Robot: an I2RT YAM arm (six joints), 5 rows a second.
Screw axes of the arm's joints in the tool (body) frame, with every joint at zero. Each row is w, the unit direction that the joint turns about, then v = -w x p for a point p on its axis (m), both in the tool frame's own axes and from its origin. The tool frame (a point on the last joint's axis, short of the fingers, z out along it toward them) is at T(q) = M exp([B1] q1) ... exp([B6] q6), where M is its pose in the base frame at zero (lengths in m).
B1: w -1 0 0 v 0 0.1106 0
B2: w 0 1 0 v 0.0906 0 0.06
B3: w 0 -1 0 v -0.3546 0 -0.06
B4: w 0 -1 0 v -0.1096 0 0
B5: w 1 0 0 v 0 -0.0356 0
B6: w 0 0 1 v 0 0 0
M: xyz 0.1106 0 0.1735 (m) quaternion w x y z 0.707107 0 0.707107 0
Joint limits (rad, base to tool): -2.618..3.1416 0..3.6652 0..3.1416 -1.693..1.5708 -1.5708..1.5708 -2.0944..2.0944
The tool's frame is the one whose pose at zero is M.
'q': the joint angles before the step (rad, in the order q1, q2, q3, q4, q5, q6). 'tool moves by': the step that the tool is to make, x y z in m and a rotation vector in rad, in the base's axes. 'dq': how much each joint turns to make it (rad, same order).
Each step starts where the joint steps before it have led.
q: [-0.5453 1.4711 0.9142 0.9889 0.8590 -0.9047]
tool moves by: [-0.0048 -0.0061 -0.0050 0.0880 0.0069 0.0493]
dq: [-0.0275 -0.0366 0.0047 -0.1971 -0.0475 0.1389]
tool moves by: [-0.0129 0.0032 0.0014 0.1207 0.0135 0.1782]
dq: [-0.0303 -0.0970 0.0017 -0.2902 -0.1889 0.1708]
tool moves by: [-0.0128 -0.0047 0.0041 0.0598 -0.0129 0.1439]
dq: [-0.0569 -0.0489 0.0066 -0.1191 -0.1976 0.0766]
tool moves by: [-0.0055 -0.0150 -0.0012 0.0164 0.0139 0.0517]
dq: [-0.0614 0.0182 0.0181 -0.0229 -0.1131 0.0052]
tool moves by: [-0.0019 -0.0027 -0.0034 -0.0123 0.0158 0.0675]
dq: [-0.0203 0.0009 -0.0138 0.0166 -0.0878 -0.0205]
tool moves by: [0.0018 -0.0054 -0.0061 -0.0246 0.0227 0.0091]
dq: [-0.0110 0.0244 -0.0097 0.0414 -0.0202 -0.0342]
